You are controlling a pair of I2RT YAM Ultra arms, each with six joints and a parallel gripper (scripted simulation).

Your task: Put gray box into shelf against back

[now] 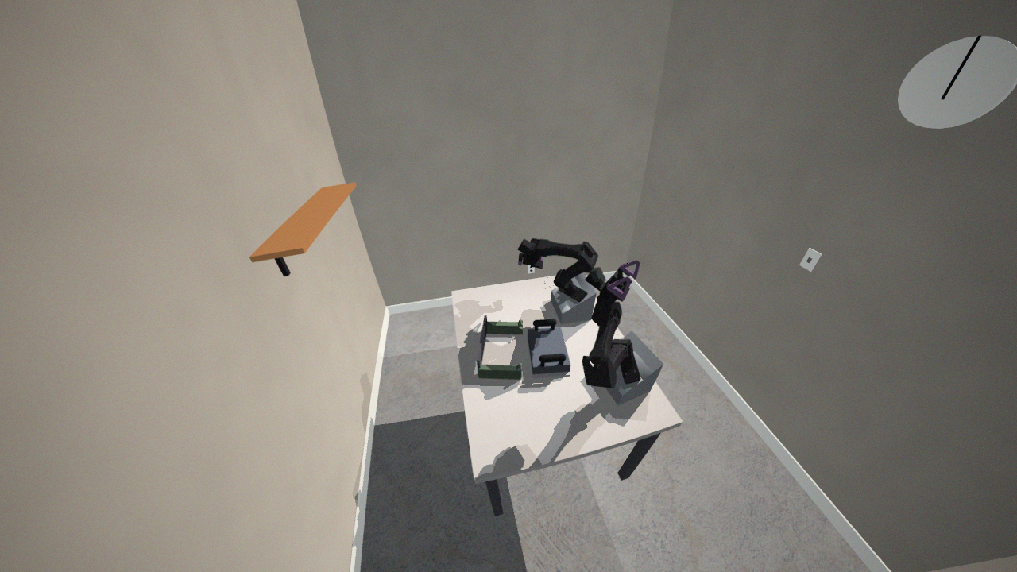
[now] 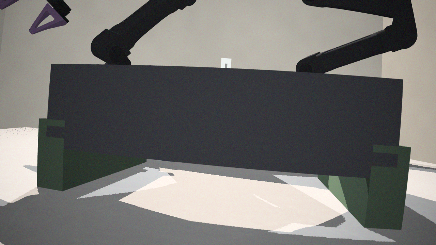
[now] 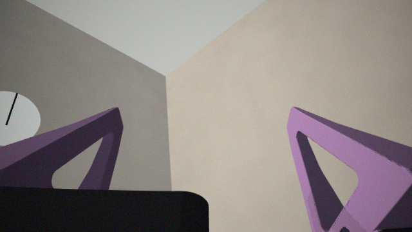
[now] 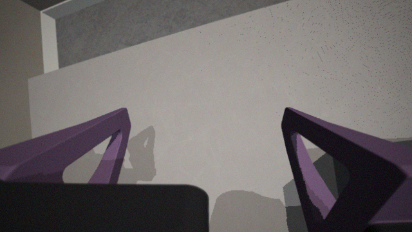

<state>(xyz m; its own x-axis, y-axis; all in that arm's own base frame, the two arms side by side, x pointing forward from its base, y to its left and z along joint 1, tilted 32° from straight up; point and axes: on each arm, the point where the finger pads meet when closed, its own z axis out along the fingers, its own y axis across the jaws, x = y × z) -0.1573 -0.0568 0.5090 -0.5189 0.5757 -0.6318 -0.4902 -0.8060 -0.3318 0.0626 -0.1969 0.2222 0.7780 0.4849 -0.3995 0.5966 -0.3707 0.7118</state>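
The gray box lies 60 cm below my left hand, 29 cm to the right of it and 14 cm ahead of it. Round my left hand: dark panel: 58 cm below, 45 cm ahead, 40 cm to the right.
Right now the gray box is 60 mm ahead of my right hand, 460 mm to the left of it and 200 mm below it. The rest, counted from my right hand: dark panel 370 mm ahead, 350 mm to the left, 180 mm below.
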